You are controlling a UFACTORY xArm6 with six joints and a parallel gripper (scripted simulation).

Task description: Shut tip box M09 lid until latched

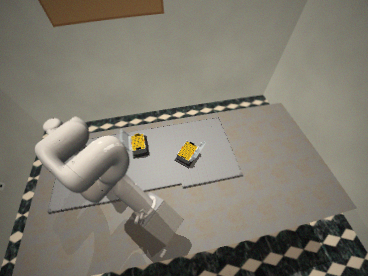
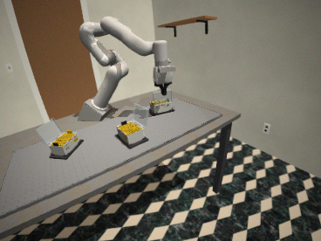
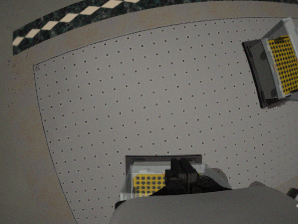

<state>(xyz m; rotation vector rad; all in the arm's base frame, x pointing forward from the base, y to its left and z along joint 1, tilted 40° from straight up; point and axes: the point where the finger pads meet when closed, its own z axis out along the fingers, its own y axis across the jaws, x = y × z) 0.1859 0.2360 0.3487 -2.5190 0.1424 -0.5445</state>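
The lid is 40 mm below my hand and 30 mm behind it. The rest, counted from my hand: tip box: 80 mm below, 70 mm behind.
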